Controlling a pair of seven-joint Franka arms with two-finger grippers.
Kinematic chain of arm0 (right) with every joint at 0, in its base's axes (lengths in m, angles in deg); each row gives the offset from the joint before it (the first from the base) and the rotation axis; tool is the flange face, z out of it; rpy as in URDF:
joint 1: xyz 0 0 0.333 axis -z
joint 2: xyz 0 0 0 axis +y
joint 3: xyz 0 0 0.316 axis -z
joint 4: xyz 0.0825 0 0 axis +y
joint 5: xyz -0.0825 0 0.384 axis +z
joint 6: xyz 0 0 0 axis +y
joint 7: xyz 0.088 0 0 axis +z
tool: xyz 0 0 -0.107 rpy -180 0 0
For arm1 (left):
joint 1: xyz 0 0 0.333 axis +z
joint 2: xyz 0 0 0 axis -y
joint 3: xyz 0 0 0.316 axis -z
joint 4: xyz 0.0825 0 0 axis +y
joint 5: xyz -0.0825 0 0.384 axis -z
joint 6: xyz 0 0 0 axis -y
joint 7: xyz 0.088 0 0 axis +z
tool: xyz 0 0 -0.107 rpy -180 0 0
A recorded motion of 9 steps. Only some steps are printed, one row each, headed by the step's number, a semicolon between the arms.
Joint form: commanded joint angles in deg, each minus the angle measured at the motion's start. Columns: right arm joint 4, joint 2, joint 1, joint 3, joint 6, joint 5, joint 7; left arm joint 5, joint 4, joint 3, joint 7, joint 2, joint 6, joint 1.
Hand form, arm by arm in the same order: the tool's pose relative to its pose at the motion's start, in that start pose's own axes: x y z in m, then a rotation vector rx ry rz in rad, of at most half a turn. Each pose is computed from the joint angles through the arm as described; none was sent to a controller.
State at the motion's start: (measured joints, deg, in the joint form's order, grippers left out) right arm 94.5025 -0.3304 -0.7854 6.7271 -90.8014 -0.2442 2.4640; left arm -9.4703 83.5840 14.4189 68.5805 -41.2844 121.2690 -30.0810
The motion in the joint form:
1: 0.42 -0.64 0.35 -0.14 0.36 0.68 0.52; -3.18 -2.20 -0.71 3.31 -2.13 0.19 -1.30
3: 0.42 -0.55 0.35 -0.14 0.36 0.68 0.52; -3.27 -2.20 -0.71 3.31 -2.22 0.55 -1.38
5: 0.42 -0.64 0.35 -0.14 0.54 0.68 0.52; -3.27 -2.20 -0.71 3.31 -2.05 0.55 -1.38
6: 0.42 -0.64 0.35 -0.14 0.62 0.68 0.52; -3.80 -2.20 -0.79 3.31 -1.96 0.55 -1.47
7: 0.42 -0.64 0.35 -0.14 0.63 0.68 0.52; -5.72 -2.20 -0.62 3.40 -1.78 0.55 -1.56
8: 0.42 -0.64 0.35 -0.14 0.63 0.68 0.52; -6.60 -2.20 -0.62 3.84 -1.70 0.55 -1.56
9: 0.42 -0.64 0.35 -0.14 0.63 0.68 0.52; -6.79 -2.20 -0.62 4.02 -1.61 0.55 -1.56
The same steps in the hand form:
1: -0.0042 0.0009 -0.0019 0.0135 -0.0019 -0.0054; -0.0001 0.0090 0.0099 0.0138 0.0472 -0.0217
3: -0.0037 0.0009 -0.0011 0.0134 -0.0034 -0.0054; -0.0008 0.0100 0.0105 0.0096 0.0496 -0.0193
5: -0.0045 0.0009 -0.0016 0.0136 -0.0050 -0.0054; -0.0007 0.0101 0.0084 0.0072 0.0513 -0.0193
6: -0.0047 0.0009 -0.0015 0.0137 -0.0064 -0.0054; -0.0006 0.0102 0.0074 0.0091 0.0604 -0.0140
7: -0.0047 0.0009 -0.0015 0.0137 -0.0066 -0.0054; -0.0017 0.0111 0.0048 0.0149 0.0877 0.0057
8: -0.0047 0.0009 -0.0015 0.0137 -0.0066 -0.0054; -0.0010 0.0110 0.0038 0.0177 0.1010 0.0060
9: -0.0047 0.0009 -0.0015 0.0137 -0.0066 -0.0054; -0.0009 0.0110 0.0026 0.0172 0.1046 0.0045

